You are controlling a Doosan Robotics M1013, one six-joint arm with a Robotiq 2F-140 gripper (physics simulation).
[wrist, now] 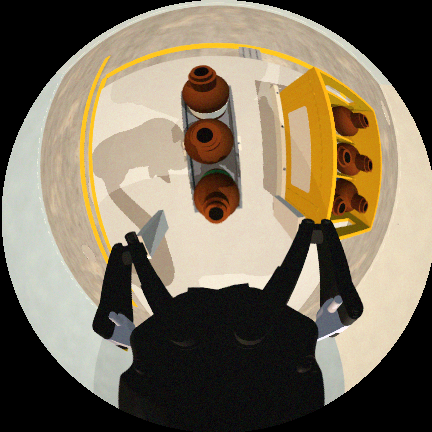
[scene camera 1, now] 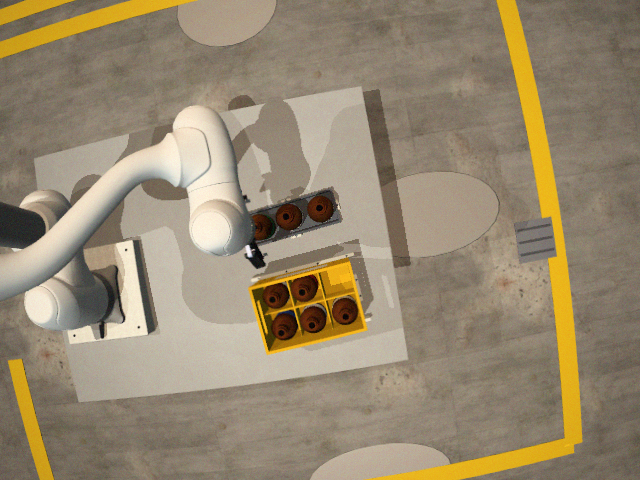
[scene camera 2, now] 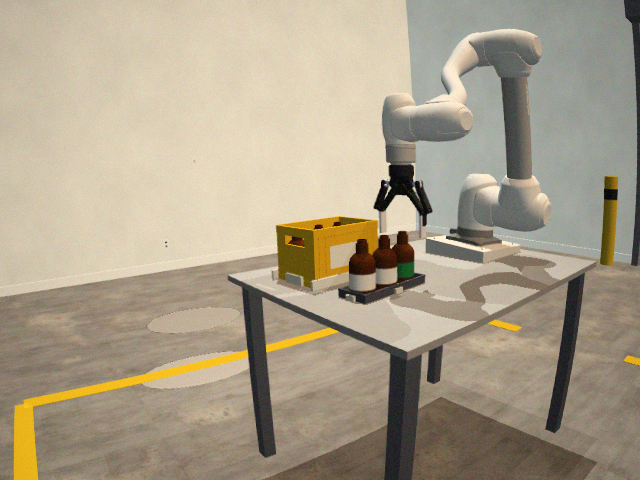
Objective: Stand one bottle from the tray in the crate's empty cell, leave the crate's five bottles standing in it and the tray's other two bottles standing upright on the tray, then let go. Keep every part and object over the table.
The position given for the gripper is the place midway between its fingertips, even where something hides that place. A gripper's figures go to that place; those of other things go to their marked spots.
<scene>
The gripper (wrist: 218, 211) is 18 cm from the lens. A white-labelled bottle (wrist: 208, 140): 16 cm from the lens. A white-labelled bottle (wrist: 205, 93) is 21 cm from the lens.
</scene>
